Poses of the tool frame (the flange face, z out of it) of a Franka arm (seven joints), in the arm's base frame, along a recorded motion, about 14 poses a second.
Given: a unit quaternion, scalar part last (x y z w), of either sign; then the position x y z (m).
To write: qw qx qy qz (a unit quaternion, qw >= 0); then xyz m. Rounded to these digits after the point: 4 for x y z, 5 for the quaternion.
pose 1, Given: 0.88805 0.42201 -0.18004 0.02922 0.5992 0.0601 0.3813
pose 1, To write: 0.02922 0.88805 0.42201 -0.18004 0.5992 0.0601 0.3813
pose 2, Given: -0.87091 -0.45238 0.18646 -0.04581 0.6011 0.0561 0.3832
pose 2, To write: 0.04581 0.87091 0.45238 -0.18646 0.6011 0.0561 0.3832
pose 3, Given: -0.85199 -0.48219 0.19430 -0.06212 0.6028 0.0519 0.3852
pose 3, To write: 0.06212 0.85199 0.48219 -0.19430 0.6028 0.0519 0.3852
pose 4, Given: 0.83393 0.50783 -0.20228 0.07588 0.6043 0.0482 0.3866
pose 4, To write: 0.07588 0.83393 0.50783 -0.20228 0.6043 0.0482 0.3866
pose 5, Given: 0.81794 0.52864 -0.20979 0.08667 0.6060 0.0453 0.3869
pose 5, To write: 0.08667 0.81794 0.52864 -0.20979 0.6060 0.0453 0.3869
